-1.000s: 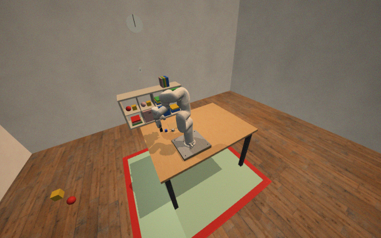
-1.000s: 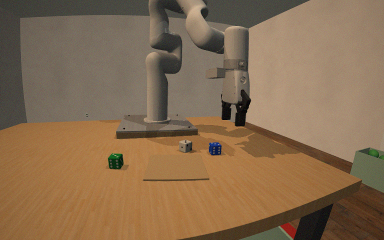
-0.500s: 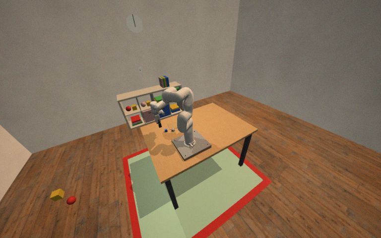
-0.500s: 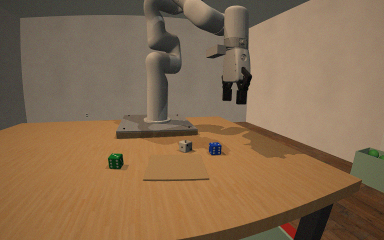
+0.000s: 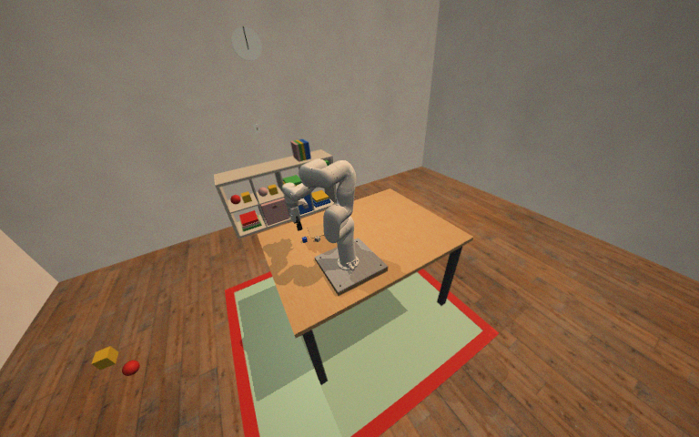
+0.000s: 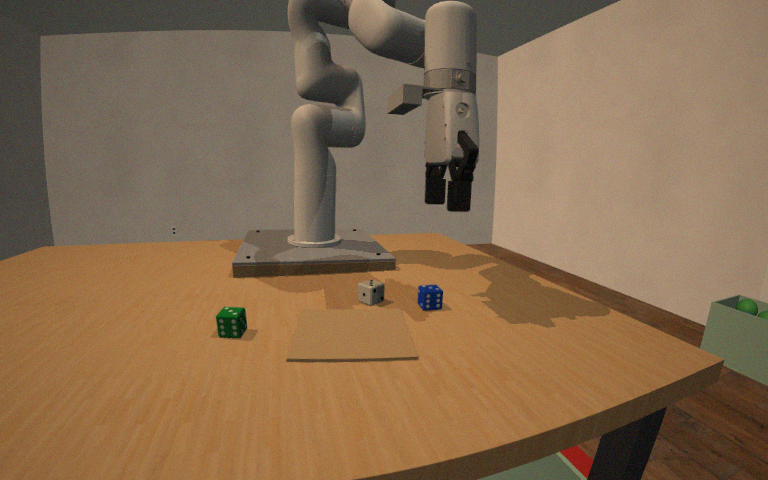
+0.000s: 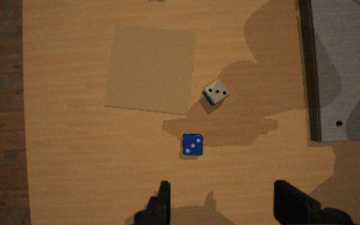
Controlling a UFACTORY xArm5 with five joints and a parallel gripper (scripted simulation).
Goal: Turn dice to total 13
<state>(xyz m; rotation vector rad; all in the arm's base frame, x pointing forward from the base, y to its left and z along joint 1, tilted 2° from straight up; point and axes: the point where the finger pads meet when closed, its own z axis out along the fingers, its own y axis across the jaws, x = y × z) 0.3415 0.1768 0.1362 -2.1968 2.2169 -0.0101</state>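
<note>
My gripper is now 10 mm short of the blue die, 20 mm to the left of it and 140 mm above it. From my hand the other things lie so: green die 70 mm ahead, 300 mm to the right, 140 mm below; white die 20 mm behind, 100 mm to the right, 140 mm below; tan mat 80 mm ahead, 150 mm to the right, 150 mm below.
</note>
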